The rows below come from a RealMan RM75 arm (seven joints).
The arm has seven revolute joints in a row. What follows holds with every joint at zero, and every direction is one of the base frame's. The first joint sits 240.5 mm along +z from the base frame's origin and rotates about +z. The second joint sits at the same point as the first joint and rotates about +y. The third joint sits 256 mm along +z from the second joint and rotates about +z. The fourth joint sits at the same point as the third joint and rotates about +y. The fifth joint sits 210 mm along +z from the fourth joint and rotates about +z. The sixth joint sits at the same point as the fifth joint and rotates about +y. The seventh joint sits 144 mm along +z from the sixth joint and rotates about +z. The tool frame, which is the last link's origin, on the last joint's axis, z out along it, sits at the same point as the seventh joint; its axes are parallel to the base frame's.
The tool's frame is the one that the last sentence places.
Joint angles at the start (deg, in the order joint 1, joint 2, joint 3, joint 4, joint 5, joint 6, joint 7):
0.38, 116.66, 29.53, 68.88, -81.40, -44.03, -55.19
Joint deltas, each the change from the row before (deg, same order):
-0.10, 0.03, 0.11, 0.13, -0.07, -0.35, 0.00
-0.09, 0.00, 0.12, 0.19, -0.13, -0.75, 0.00
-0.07, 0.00, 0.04, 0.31, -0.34, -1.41, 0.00
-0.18, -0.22, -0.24, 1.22, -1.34, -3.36, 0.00
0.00, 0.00, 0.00, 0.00, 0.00, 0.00, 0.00
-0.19, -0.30, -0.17, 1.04, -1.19, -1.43, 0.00
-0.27, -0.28, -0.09, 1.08, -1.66, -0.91, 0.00
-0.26, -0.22, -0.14, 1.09, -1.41, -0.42, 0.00
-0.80, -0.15, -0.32, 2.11, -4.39, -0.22, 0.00
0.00, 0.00, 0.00, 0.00, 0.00, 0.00, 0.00
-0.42, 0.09, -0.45, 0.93, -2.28, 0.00, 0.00
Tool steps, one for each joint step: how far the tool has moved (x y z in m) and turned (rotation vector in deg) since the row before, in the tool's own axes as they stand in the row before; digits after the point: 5 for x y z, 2 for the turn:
-0.00103, -0.00065, -0.00010, 0.34, -0.29, 0.14
-0.00198, -0.00143, -0.00008, 0.63, -0.59, 0.11
-0.00358, -0.00178, -0.00029, 0.94, -1.13, 0.02
-0.01022, -0.00237, -0.00190, 1.60, -3.10, -0.22
0.00000, 0.00000, 0.00000, 0.00, 0.00, 0.00
-0.00675, -0.00015, -0.00144, 0.26, -1.86, -0.24
-0.00692, 0.00112, -0.00146, -0.26, -1.87, -0.42
-0.00592, 0.00245, -0.00149, -0.61, -1.44, -0.19
-0.01264, 0.00885, -0.00416, -2.23, -3.37, -1.03
0.00000, 0.00000, 0.00000, 0.00, 0.00, 0.00
-0.00557, 0.00647, -0.00266, -1.44, -1.54, -0.52

